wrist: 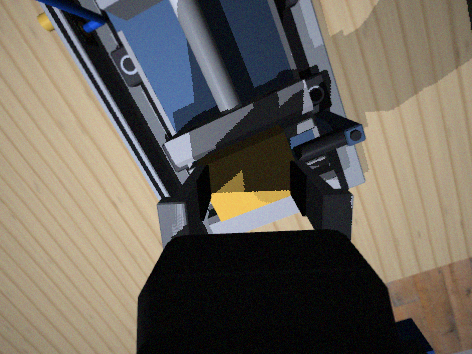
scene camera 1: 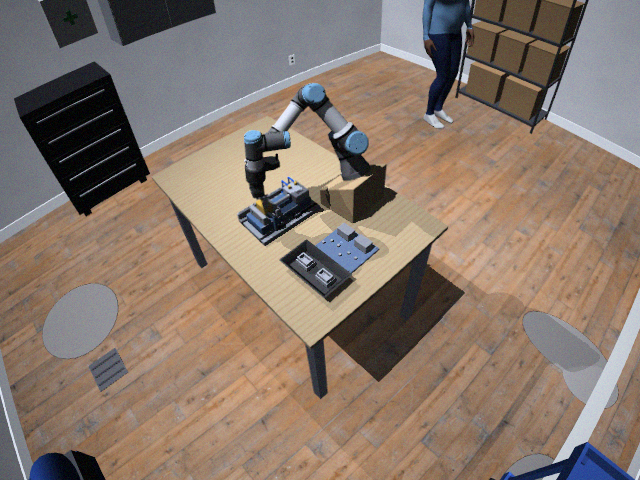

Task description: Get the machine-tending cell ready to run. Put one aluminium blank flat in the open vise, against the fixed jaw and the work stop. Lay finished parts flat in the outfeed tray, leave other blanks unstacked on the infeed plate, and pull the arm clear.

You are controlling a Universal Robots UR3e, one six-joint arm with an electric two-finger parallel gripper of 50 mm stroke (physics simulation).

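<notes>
My gripper is open, fingers down over the vise. Between its jaws stands a yellow block, partly in shadow; it shows between my spread fingers, not gripped. In the wrist view a pale grey bar borders its near side and a grey jaw its far side. Two grey blanks sit apart on the blue infeed plate. Two pocketed finished parts lie in the dark outfeed tray. Contact under the fingers is hidden.
A black rod with a blue end juts from the vise beside my right finger. Blue hoses rise at the vise's far end. A wooden box stands near the arm's base. A person stands by the shelf rack beyond the table.
</notes>
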